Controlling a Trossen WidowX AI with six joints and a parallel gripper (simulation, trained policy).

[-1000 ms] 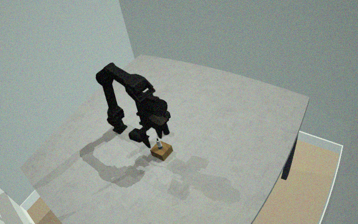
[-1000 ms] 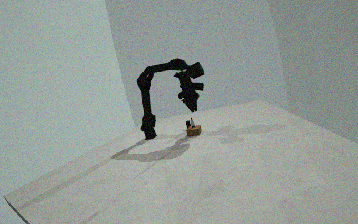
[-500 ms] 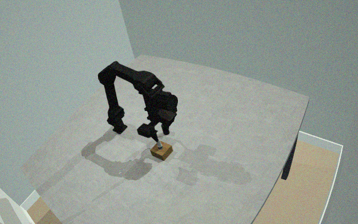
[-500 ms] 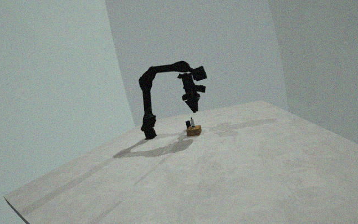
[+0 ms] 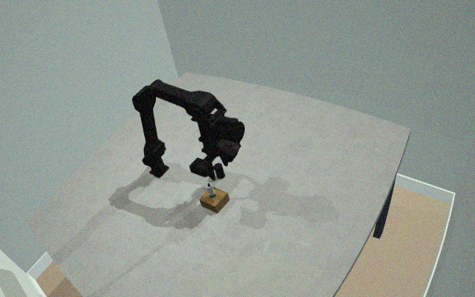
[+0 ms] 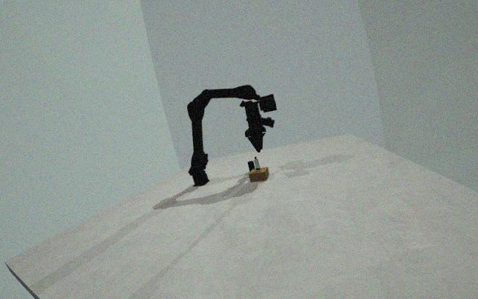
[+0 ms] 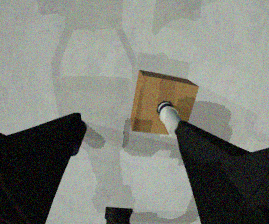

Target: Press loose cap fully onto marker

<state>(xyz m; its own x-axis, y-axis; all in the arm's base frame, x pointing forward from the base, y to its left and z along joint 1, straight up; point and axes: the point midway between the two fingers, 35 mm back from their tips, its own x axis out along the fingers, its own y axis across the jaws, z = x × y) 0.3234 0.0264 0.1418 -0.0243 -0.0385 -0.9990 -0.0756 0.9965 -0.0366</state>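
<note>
Now: the black marker cap 8 cm behind my gripper tip, 6 cm to the left of it and 8 cm below it. The rest, counted from my gripper tip: tan holder block: 1 cm behind, 5 cm to the right, 9 cm below.
</note>
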